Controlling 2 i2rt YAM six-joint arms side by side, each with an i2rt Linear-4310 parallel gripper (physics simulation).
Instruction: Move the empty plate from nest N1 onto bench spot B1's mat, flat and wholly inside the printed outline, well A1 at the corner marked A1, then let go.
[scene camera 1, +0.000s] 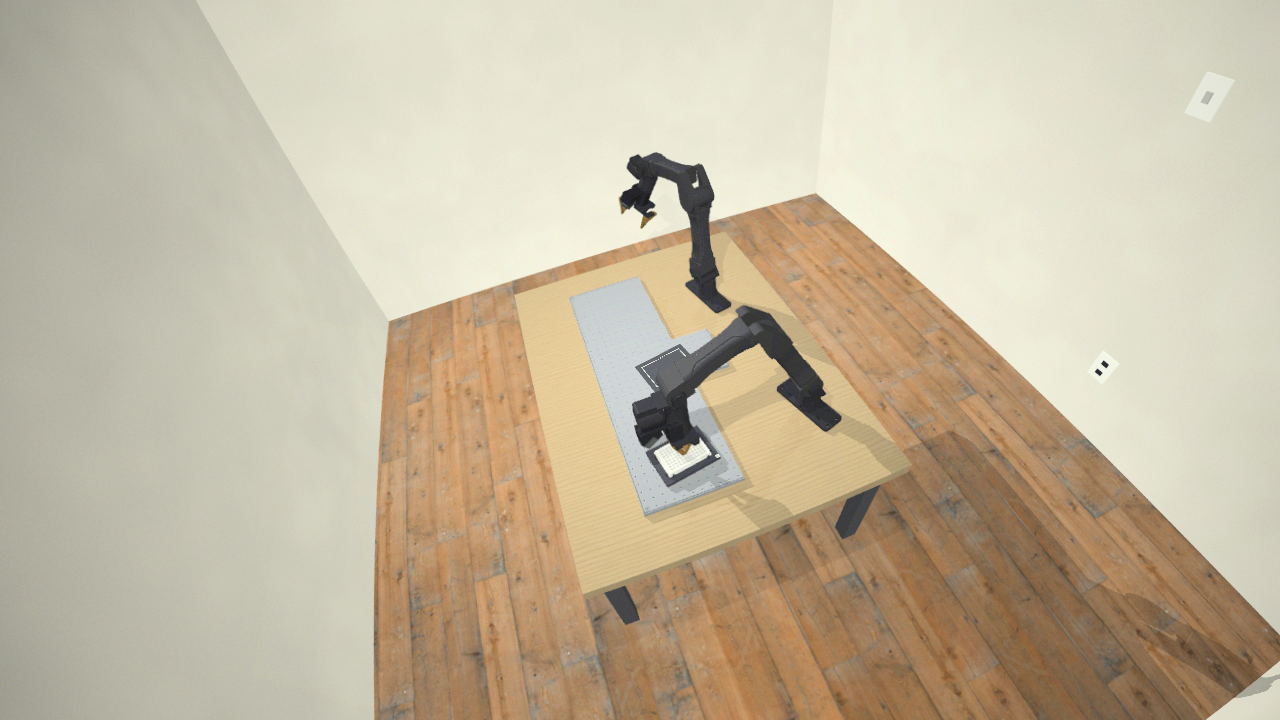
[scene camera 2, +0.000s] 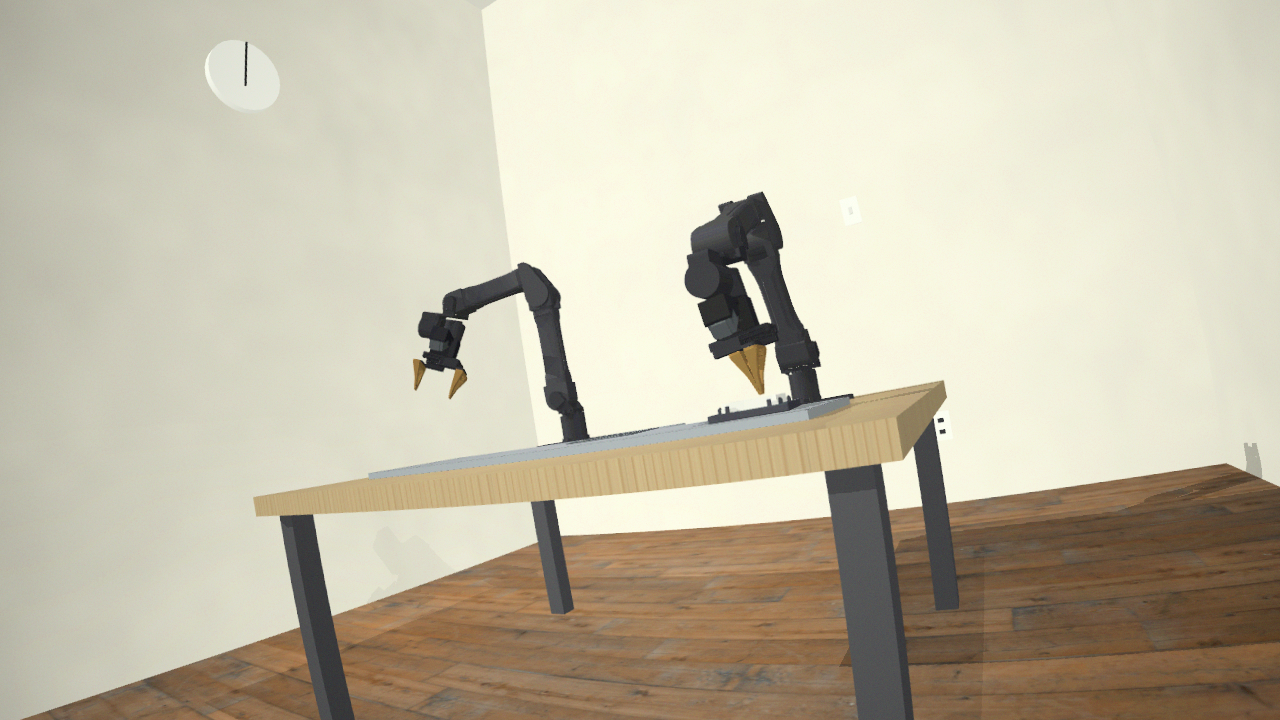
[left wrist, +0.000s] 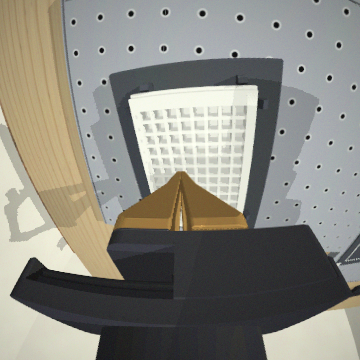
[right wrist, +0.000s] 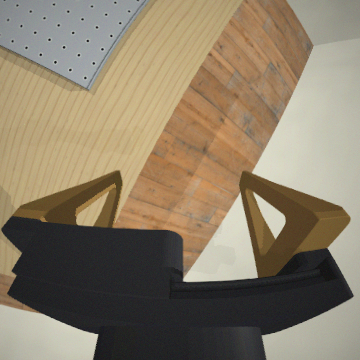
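Pixels of known places: left gripper, fingertip midpoint: (scene camera 1: 684, 454) (scene camera 2: 761, 394) (left wrist: 180, 177); right gripper, fingertip midpoint: (scene camera 1: 631, 220) (scene camera 2: 432, 394) (right wrist: 180, 176); left arm's base, link origin: (scene camera 1: 808, 404); right arm's base, link origin: (scene camera 1: 707, 295).
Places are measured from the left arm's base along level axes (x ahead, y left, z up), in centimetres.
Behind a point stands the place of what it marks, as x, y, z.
Note:
The white plate (scene camera 1: 677, 462) @[41.9, -6.6, 3.8] (left wrist: 192, 135) @[42.3, -8.7, 3.9] with its grid of wells lies in the dark nest (scene camera 1: 669, 480) @[46.4, -4.2, 2.5] (left wrist: 267, 150) @[39.8, -14.3, 2.5] near the lower end of the grey board. My left gripper (scene camera 1: 684, 451) @[39.2, -7.3, 4.3] (scene camera 2: 761, 392) @[39.2, -7.3, 4.3] (left wrist: 180, 177) @[39.2, -7.3, 4.3] is shut with its fingertips together and nothing between them. It is above the plate, with a small gap to the nest in scene camera 2. The fingers hide the plate's near end in the left wrist view. The dark mat (scene camera 1: 646, 367) @[28.5, -41.3, 1.4] with a white printed outline lies farther up the board, partly hidden by the left arm. My right gripper (scene camera 1: 633, 219) @[-1.9, -92.0, 18.4] (scene camera 2: 433, 394) @[-1.9, -92.0, 18.4] (right wrist: 180, 176) @[-1.9, -92.0, 18.4] is open and empty, high above the table's far end.
The grey perforated board (scene camera 1: 604, 335) @[31.2, -62.9, 1.3] (left wrist: 300, 90) @[44.0, -17.2, 1.3] (right wrist: 55, 42) @[10.5, -75.8, 1.3] runs along the wooden table (scene camera 1: 559, 429) @[61.6, -39.2, 0.0] (scene camera 2: 572, 479) @[69.6, -28.7, -1.8] (right wrist: 55, 105) @[1.4, -77.4, 0.0]. Small dark posts stand around the plate at the nest's edges. The left arm reaches over the board between the mat and the nest.

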